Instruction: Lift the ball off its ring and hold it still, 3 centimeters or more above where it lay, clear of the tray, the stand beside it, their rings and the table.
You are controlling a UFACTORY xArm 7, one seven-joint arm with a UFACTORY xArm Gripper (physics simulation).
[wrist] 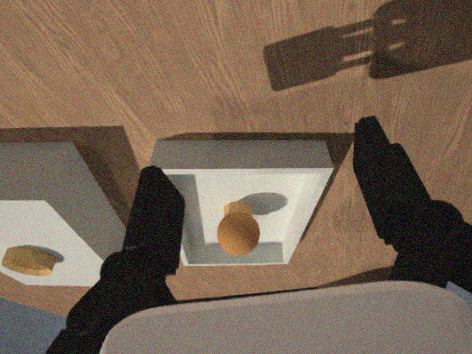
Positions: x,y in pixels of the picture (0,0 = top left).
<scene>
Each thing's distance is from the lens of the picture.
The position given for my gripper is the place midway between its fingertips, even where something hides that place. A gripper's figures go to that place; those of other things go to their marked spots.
my gripper (pixel 257 163): 12 cm
orange ball (pixel 238 233): 25 cm
white tray (pixel 278 182): 25 cm
</scene>
